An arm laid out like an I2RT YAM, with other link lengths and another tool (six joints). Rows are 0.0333 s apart.
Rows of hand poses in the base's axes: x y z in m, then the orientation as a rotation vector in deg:
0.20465 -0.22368 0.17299 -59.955 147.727 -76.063
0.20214 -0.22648 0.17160 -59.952 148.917 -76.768
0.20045 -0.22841 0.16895 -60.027 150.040 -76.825
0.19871 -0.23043 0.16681 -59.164 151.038 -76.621
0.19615 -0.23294 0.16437 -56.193 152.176 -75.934
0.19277 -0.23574 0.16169 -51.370 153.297 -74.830
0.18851 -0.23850 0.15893 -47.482 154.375 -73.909
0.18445 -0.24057 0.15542 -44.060 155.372 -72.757
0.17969 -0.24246 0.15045 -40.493 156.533 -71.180
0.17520 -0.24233 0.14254 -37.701 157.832 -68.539
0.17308 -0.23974 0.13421 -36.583 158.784 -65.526
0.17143 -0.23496 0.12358 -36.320 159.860 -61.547
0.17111 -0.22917 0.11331 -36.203 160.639 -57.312
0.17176 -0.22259 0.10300 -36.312 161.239 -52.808
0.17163 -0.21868 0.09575 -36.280 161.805 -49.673
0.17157 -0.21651 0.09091 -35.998 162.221 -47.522
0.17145 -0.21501 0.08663 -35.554 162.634 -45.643
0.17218 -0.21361 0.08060 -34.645 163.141 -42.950
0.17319 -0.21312 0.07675 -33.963 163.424 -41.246
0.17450 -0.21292 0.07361 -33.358 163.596 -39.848
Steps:
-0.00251 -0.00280 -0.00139 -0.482 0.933 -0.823
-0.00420 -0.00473 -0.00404 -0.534 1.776 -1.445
-0.00594 -0.00675 -0.00618 -0.290 1.983 -2.314
-0.00850 -0.00926 -0.00862 0.543 1.100 -4.018
-0.01188 -0.01206 -0.01130 1.865 -0.766 -6.448
-0.01614 -0.01482 -0.01406 2.921 -2.068 -8.560
-0.02020 -0.01689 -0.01757 4.061 -3.161 -10.431
-0.02496 -0.01878 -0.02254 5.482 -4.188 -12.431
-0.02945 -0.01865 -0.03045 7.531 -4.796 -14.022
-0.03157 -0.01606 -0.03878 9.672 -4.874 -14.614
-0.03322 -0.01128 -0.04941 12.374 -4.483 -14.755
-0.03354 -0.00549 -0.05968 15.245 -4.188 -14.669
-0.03289 0.00109 -0.06999 18.282 -3.846 -14.383
-0.03302 0.00500 -0.07724 20.381 -3.478 -14.342
-0.03308 0.00717 -0.08208 21.843 -3.293 -14.470
-0.03320 0.00867 -0.08636 23.132 -3.163 -14.715
-0.03247 0.01007 -0.09239 25.018 -3.136 -15.172
-0.03146 0.01056 -0.09624 26.225 -3.177 -15.504
-0.03015 0.01076 -0.09938 27.228 -3.267 -15.774

